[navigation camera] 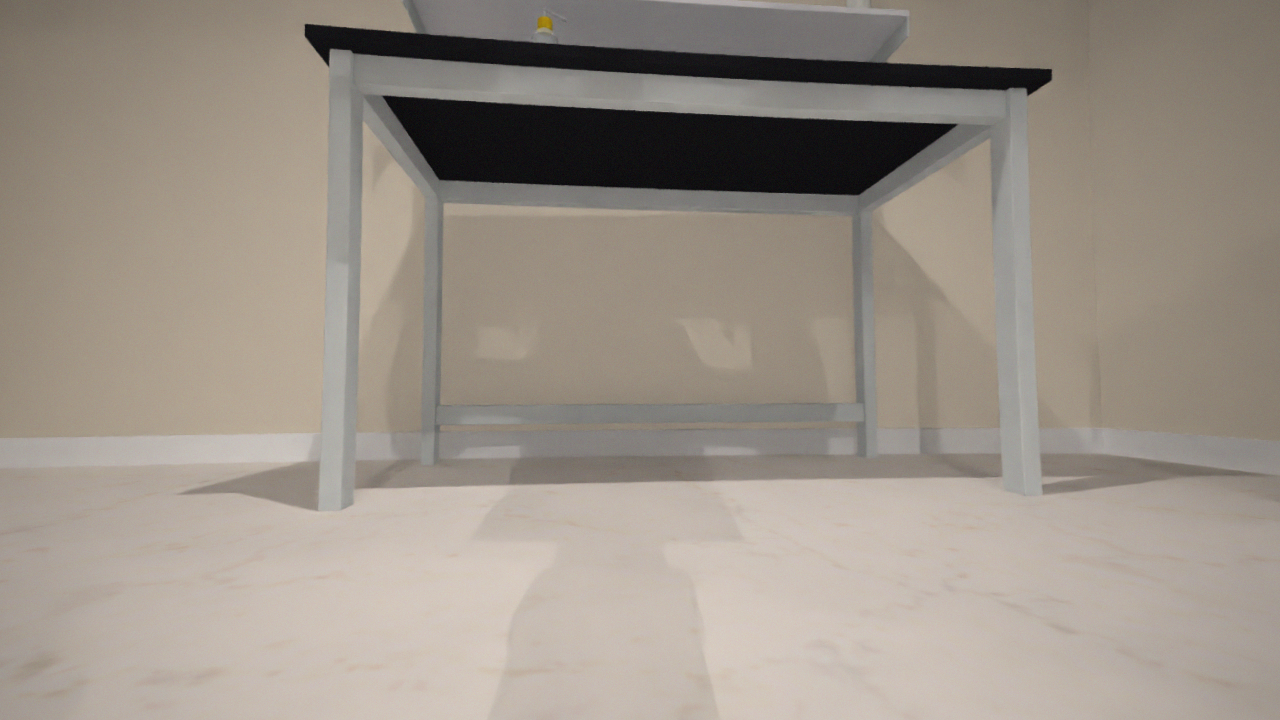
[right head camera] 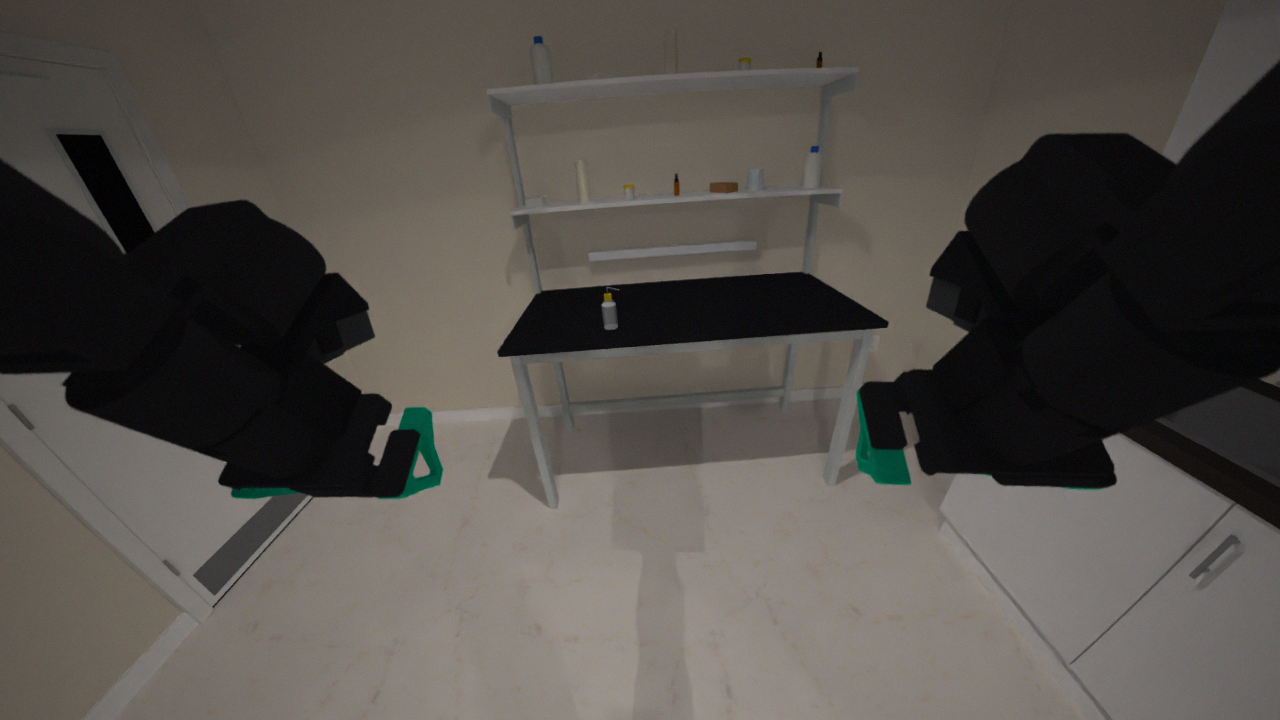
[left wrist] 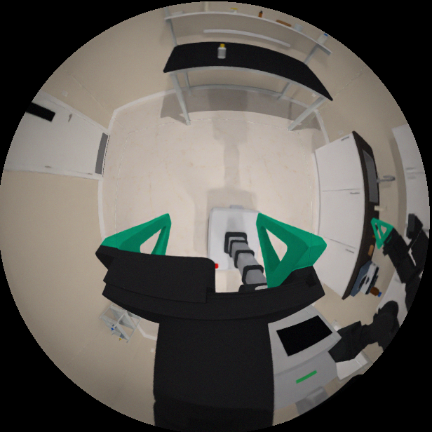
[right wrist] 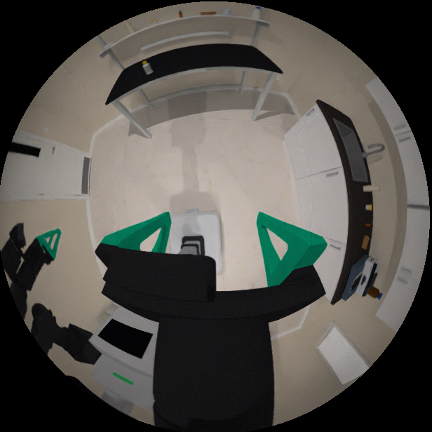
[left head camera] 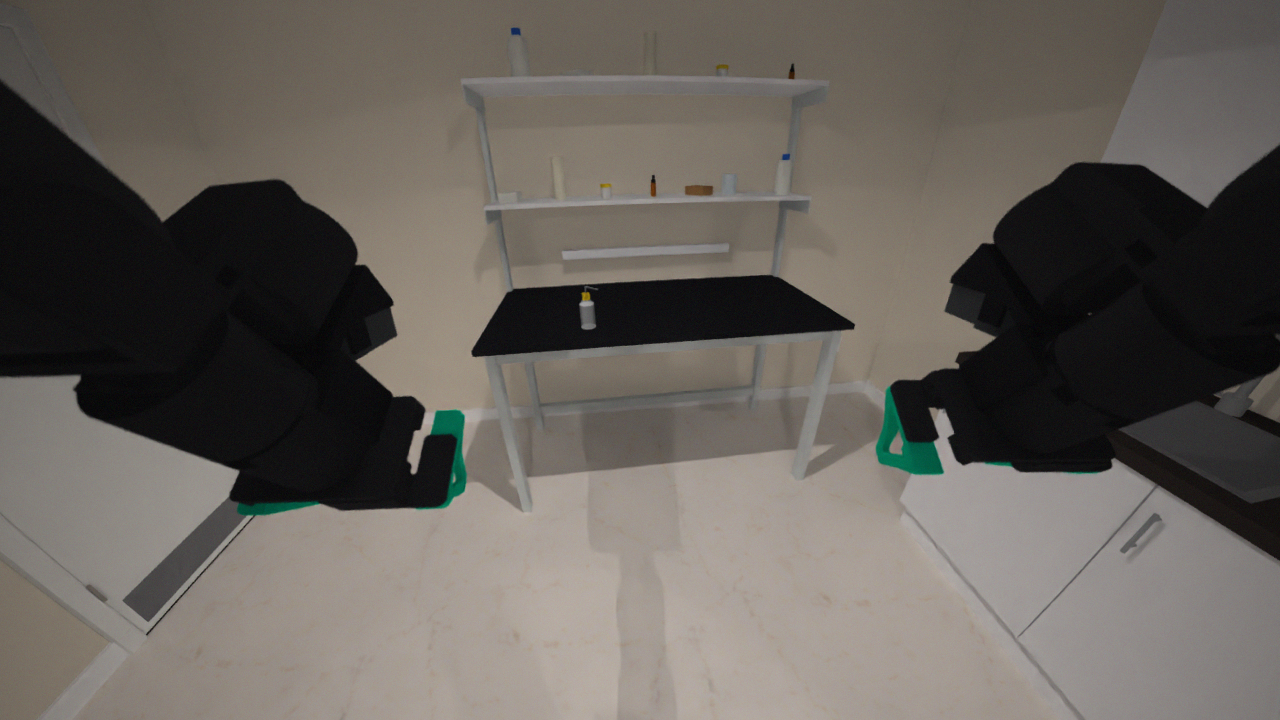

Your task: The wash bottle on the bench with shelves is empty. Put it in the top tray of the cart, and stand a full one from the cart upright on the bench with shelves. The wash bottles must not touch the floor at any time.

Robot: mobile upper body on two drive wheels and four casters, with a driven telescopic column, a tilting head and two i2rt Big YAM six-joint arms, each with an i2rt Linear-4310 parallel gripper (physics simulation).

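Places are measured from the left arm's base along level axes (x ahead, y left, z up), in metres.
Pixels of known places: left gripper, fingertip midpoint: (right head camera: 390, 478) (left head camera: 407, 486); right gripper, fingertip midpoint: (right head camera: 919, 464) (left head camera: 931, 456).
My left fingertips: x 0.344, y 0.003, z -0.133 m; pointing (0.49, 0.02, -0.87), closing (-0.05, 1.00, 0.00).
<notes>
Behind a point stands the place of what it marks.
The wash bottle (left head camera: 587, 313) @[z -0.425, x 1.504, y -0.001 m] (right head camera: 609, 315) @[z -0.431, x 1.504, y -0.001 m] (left wrist: 221, 52) (right wrist: 147, 68) (navigation camera: 545, 34) @[z -0.401, x 1.504, y -0.003 m], whitish with a yellow cap and thin spout, stands upright on the left part of the black-topped bench (left head camera: 698, 308) @[z -0.496, x 1.720, y -0.477 m] (right head camera: 733, 308) @[z -0.496, x 1.704, y -0.521 m] (left wrist: 270, 62) (right wrist: 215, 57) (navigation camera: 680, 62) @[z -0.518, x 1.417, y -0.295 m]. The grey cart (left wrist: 118, 313) is small at the lower left of the left wrist view, with a blue cap (left wrist: 112, 329) and a yellow cap (left wrist: 120, 339); fill levels cannot be made out. My left gripper (left head camera: 362, 479) (left wrist: 213, 217) and right gripper (left head camera: 984, 456) (right wrist: 213, 215) are open and empty, in front of the bench and apart from it.
Two shelves (left head camera: 644, 86) (left head camera: 644, 203) above the bench hold several bottles and jars. A white cabinet (left head camera: 1029, 528) @[z -0.896, x 0.800, y -1.411 m] with a dark counter and sink (right wrist: 350, 150) stands at the right. A white door (right head camera: 107, 420) is at the left. The bench's front legs (navigation camera: 340, 295) @[z -1.002, x 1.375, y 0.363 m] (navigation camera: 1015, 295) @[z -0.981, x 1.528, y -1.025 m] reach the floor.
</notes>
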